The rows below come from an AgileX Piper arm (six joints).
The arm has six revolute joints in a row. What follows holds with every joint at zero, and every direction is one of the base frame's.
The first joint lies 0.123 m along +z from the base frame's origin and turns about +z.
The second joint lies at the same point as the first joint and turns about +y.
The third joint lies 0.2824 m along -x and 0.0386 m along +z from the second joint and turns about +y.
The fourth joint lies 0.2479 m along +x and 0.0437 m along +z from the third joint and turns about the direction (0.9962, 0, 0.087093).
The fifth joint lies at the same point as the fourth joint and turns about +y.
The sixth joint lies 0.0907 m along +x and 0.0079 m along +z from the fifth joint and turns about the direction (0.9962, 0, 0.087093).
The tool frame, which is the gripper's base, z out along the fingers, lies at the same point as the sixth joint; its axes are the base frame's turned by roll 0, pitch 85 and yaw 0 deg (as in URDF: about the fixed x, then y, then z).
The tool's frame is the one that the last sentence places.
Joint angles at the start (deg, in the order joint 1, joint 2, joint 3, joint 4, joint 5, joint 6): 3.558, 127.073, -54.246, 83.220, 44.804, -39.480
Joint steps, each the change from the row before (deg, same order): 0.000, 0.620, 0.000, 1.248, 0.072, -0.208; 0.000, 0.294, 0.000, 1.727, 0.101, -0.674; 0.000, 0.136, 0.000, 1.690, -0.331, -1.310; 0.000, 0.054, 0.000, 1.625, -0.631, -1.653; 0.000, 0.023, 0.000, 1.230, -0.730, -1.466; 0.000, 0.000, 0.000, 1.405, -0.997, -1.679; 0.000, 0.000, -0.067, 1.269, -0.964, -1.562
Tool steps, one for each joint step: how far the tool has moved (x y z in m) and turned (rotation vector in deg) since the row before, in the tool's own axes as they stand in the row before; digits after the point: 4 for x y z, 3 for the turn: -0.0009, -0.0018, 0.0023, -0.430, -0.175, 1.112; -0.0012, 0.0002, 0.0011, -0.855, -0.555, 0.756; -0.0017, 0.0004, 0.0005, -0.613, -0.963, -0.015; -0.0020, 0.0004, 0.0002, -0.383, -1.205, -0.453; -0.0018, 0.0001, 0.0001, -0.091, -1.103, -0.560; -0.0022, -0.0001, 0.0000, 0.045, -1.379, -0.648; -0.0023, 0.0001, 0.0000, 0.097, -1.310, -0.661
